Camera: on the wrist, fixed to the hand. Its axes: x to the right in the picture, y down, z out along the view.
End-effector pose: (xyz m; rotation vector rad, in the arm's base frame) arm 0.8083 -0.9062 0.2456 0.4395 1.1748 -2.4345
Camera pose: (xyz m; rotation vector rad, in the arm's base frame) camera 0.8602 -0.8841 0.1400 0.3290 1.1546 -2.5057
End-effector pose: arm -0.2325 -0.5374 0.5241 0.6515 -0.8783 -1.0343
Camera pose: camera -0.1219 -0.4975 0.5465 0.6763 -0.9299 -1.1152
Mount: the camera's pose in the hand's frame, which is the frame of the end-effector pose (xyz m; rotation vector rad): -0.0033 0.0831 -0.0861 0.0235 -0.0643 -0.0711
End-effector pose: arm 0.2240 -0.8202 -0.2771 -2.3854 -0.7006 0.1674
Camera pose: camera 0.2826 -0.9232 -0.2604 -2.3378 -0.8079 0.2218
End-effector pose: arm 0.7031 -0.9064 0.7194 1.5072 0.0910 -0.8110
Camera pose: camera 0.7804 -0.8392 0.7813 1.5055 0.0879 -0.9196
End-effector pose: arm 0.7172 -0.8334 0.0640 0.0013 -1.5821 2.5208
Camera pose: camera 0.7163 -0.7922 -0.0484 0.1404 -1.5467 2.5085
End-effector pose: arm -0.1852 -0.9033 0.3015 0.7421 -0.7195 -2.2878
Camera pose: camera -0.0946 -0.9814 0.2966 0.7183 -0.7618 -2.3807
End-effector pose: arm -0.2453 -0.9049 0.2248 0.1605 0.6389 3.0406
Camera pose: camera -0.2519 -1.0155 0.1796 0.2300 0.6612 2.9477
